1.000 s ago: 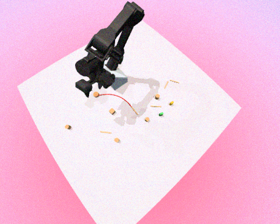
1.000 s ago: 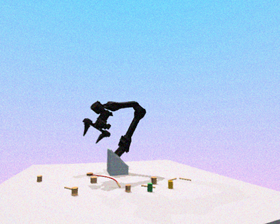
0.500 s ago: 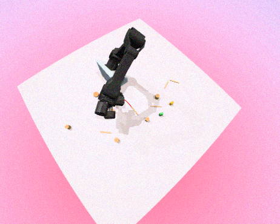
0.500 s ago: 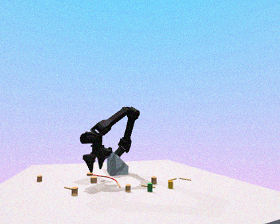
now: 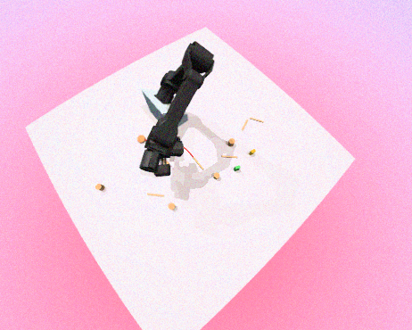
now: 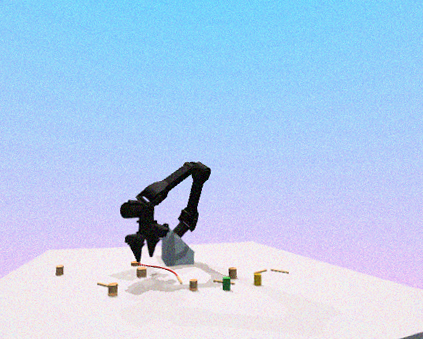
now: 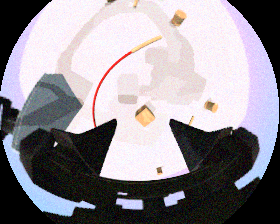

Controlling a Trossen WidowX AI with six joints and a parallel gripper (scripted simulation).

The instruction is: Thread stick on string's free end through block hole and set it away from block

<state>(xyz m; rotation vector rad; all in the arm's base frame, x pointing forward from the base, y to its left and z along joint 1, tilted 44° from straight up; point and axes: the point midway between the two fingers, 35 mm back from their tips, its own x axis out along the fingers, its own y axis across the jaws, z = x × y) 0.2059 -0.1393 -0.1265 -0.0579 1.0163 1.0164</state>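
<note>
My gripper tip is 4 cm above the wooden block and 1 cm to the left of it. From my gripper tip the other things lie so: green piece: 26 cm ahead, 20 cm to the left, 4 cm below; thin wooden stick: 10 cm to the left, 9 cm ahead, 6 cm below; round wooden button: 19 cm behind, 5 cm below.
</note>
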